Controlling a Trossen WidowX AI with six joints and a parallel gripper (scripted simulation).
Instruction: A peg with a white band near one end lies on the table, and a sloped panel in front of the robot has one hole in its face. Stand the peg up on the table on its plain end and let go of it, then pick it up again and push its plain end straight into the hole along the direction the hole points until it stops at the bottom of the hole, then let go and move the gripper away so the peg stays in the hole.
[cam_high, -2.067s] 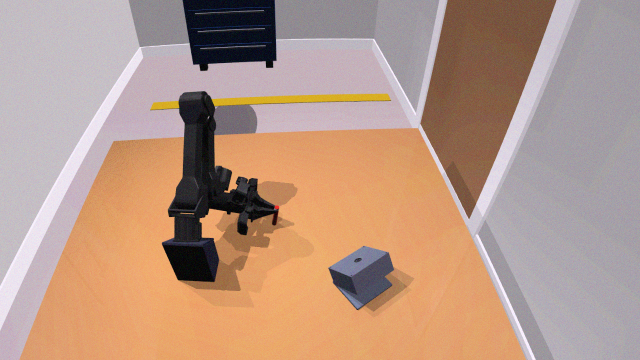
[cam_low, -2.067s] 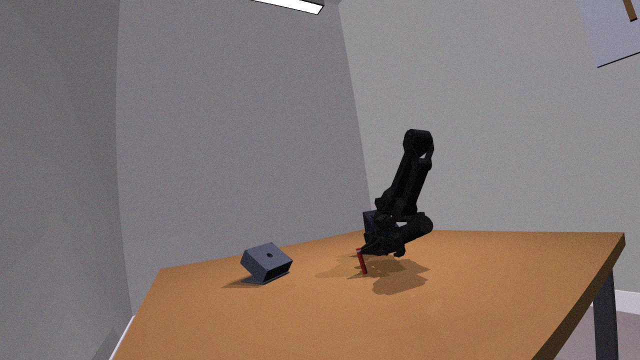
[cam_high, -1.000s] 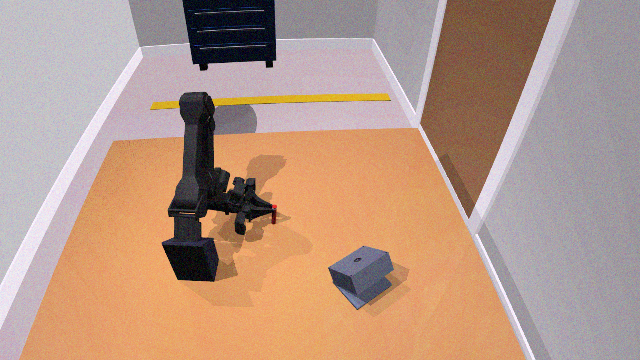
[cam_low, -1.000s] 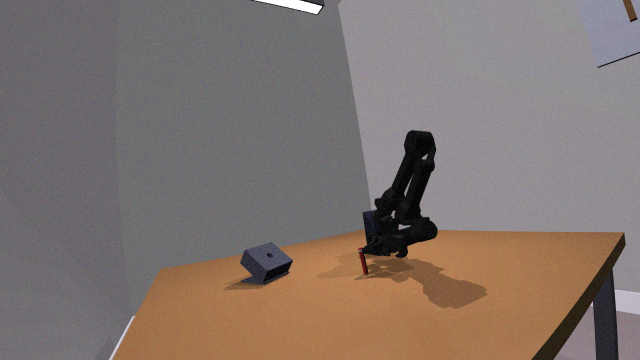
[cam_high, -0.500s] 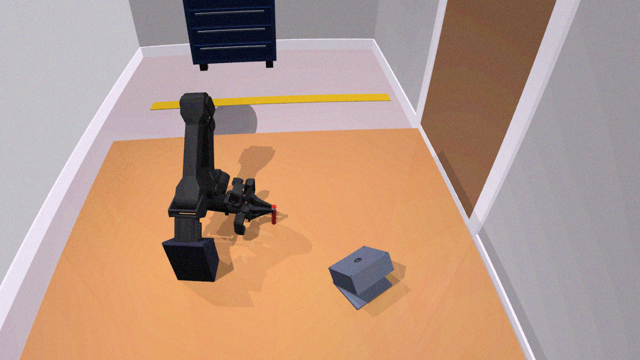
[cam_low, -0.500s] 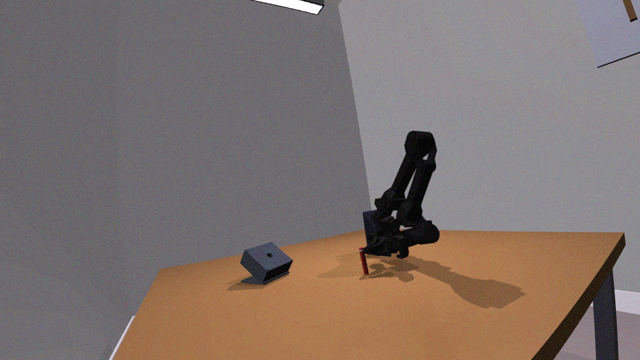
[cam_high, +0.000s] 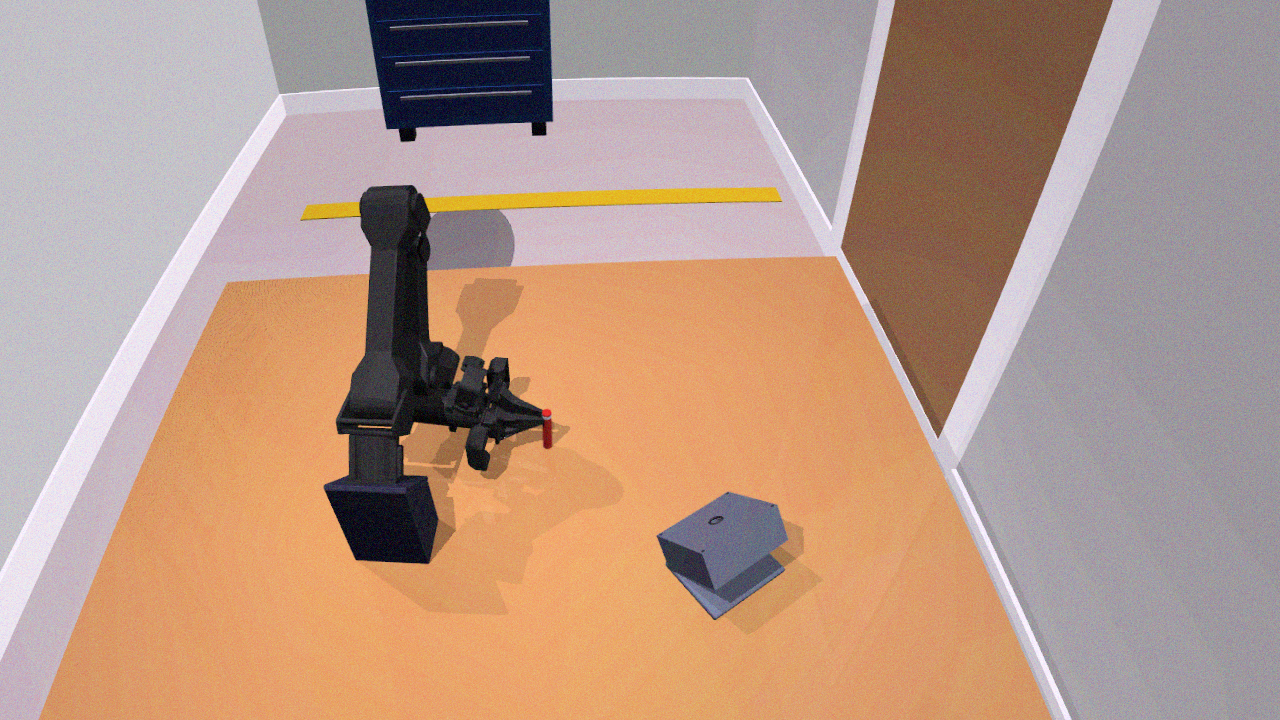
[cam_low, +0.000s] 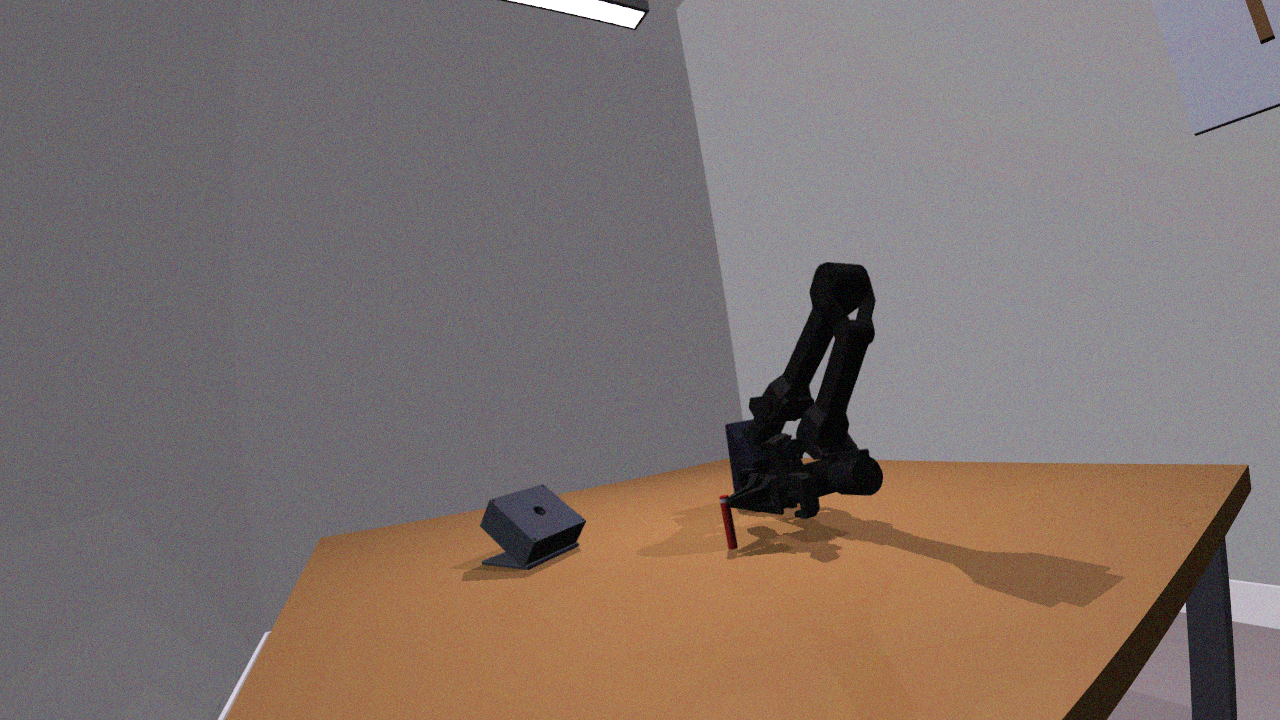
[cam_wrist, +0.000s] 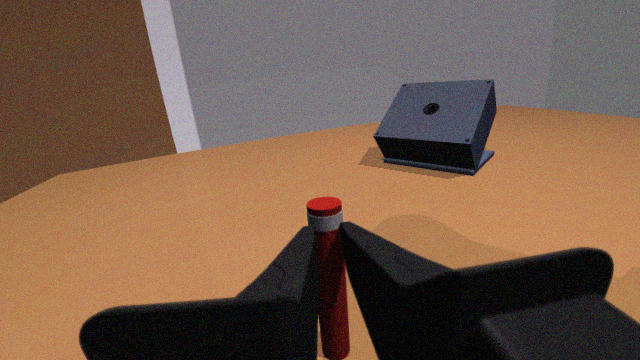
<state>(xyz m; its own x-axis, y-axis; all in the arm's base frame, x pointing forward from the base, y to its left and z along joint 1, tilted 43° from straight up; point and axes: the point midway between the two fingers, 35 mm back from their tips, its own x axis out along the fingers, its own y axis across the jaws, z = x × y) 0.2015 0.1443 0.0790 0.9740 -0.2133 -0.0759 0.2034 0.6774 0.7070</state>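
Now: the red peg 1 cm below my gripper tip. From my gripper tip the other things lie so: sloped grey panel (24 cm to the right, 23 cm ahead, 1 cm below).
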